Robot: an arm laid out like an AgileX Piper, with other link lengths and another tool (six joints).
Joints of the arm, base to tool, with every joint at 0 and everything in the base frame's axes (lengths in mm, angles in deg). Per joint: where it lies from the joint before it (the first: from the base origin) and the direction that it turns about. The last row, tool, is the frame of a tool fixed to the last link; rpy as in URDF.
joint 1: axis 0 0 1 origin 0 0 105.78
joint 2: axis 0 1 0 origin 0 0 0
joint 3: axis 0 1 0 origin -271.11 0 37.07
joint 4: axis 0.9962 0 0.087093 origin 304.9 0 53.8
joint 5: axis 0 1 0 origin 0 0 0
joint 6: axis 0.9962 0 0.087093 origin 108.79 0 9.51
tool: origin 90.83 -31 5.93 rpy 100.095 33.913 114.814
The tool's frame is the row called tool.
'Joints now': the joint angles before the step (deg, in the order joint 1, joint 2, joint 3, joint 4, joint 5, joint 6). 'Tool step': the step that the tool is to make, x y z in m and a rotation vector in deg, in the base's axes. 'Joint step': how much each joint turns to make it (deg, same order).
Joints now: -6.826 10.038 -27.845 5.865 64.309 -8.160
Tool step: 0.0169 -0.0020 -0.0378 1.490 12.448 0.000
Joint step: 0.021 12.651 -0.110 -0.013 -0.006 0.022
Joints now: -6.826 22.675 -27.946 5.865 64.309 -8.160
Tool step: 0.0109 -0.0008 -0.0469 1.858 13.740 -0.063
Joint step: -0.019 14.583 -0.008 0.216 -0.714 -0.022
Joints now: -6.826 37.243 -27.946 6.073 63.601 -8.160
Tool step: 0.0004 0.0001 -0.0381 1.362 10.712 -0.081
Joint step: -0.013 11.417 -0.002 0.095 -0.619 -0.015
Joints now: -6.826 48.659 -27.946 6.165 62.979 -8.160
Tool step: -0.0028 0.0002 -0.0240 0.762 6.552 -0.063
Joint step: -0.008 7.227 0.002 0.002 -0.635 -0.010
